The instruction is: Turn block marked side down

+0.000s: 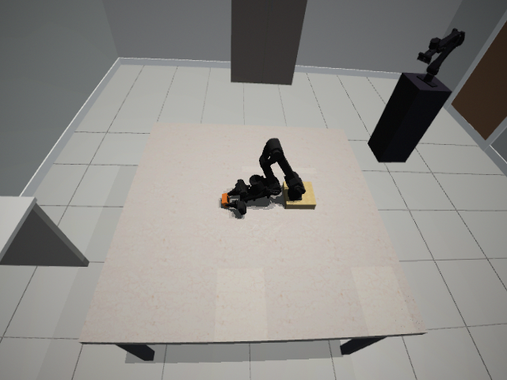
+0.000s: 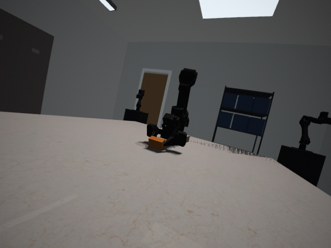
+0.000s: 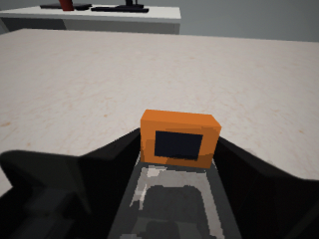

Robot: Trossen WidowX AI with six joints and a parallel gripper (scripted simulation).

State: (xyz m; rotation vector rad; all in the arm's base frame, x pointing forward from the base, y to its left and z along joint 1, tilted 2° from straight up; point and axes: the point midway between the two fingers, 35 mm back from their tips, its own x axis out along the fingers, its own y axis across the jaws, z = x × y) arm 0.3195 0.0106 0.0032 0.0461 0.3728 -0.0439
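Right now the block is 10 mm behind my gripper tip.
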